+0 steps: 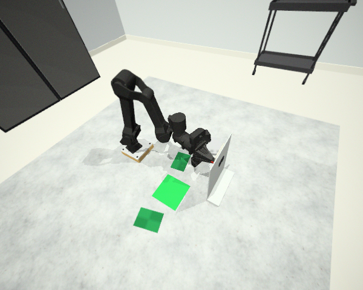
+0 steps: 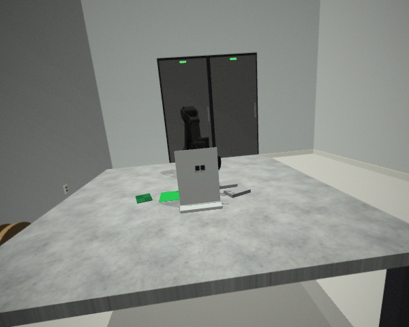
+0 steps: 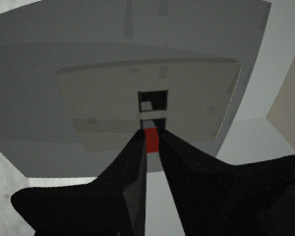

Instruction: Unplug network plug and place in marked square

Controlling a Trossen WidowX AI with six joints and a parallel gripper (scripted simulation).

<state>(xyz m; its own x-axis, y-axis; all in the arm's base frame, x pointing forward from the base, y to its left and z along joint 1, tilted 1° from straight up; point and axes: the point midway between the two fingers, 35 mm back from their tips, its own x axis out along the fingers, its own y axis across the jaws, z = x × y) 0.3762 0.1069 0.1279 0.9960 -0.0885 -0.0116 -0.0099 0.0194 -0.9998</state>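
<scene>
My gripper tip is 110 mm past the green marked square, 140 mm to the left of it and 160 mm above it. Round my gripper tip: white upright panel 20 mm ahead, 10 mm to the left, 50 mm below.
</scene>
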